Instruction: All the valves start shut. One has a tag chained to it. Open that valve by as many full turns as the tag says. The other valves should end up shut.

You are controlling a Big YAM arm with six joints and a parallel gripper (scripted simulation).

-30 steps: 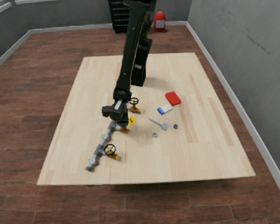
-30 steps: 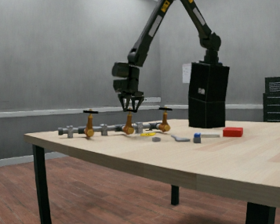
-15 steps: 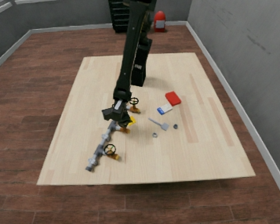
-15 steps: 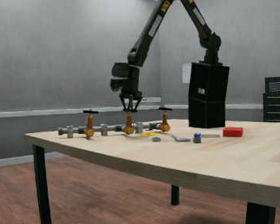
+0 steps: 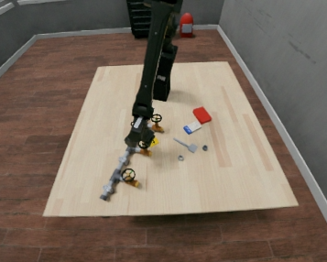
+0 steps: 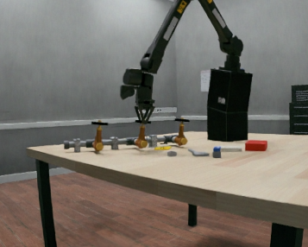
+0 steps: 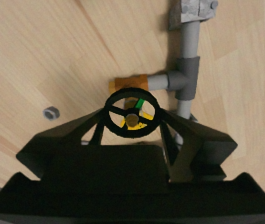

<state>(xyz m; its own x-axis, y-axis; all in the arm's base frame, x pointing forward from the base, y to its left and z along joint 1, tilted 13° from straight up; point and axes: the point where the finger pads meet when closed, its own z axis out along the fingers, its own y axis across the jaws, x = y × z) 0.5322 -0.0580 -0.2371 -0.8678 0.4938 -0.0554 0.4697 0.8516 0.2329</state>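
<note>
The yellow tag is 12 cm below my hand, 9 cm behind it and 3 cm to the left of it. Also, from my hand: blue-and-white block 30 cm to the left, 18 cm behind, 11 cm below; grey flat tool 25 cm to the left, 11 cm below, 5 cm behind; grey part 36 cm to the left, 11 cm below, 3 cm behind.
</note>
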